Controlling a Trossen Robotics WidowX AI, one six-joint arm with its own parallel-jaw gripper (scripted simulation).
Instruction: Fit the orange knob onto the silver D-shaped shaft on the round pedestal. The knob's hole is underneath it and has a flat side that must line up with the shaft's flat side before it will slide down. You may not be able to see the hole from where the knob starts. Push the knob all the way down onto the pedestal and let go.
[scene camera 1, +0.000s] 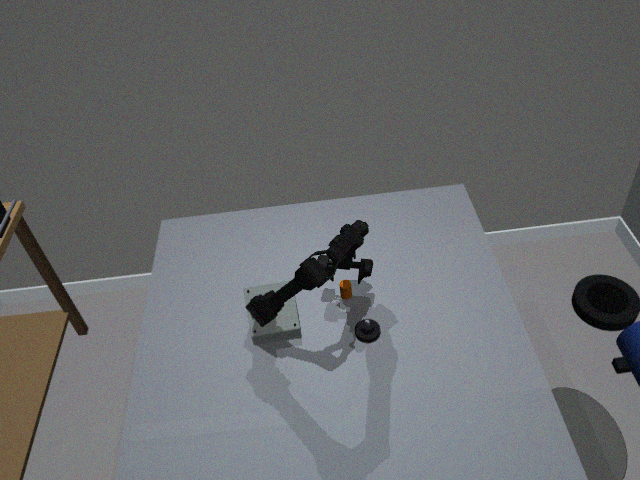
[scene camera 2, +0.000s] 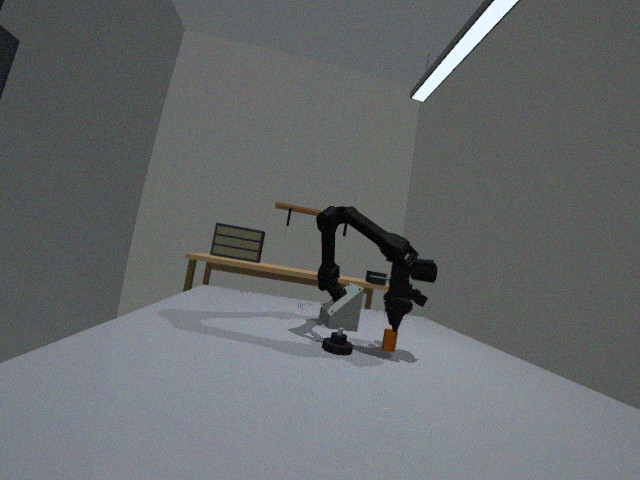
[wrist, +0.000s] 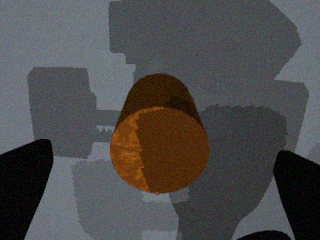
Labels:
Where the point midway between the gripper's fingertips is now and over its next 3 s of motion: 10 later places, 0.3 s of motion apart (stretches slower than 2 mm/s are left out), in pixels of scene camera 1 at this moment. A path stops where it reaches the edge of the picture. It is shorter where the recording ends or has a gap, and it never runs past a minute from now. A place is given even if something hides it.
My gripper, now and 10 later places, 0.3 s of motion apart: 345, 281; 346, 284; 346, 287; 346, 290; 346, 292; 346, 293; 345, 291; 346, 286; 346, 280; 346, 274; 345, 268

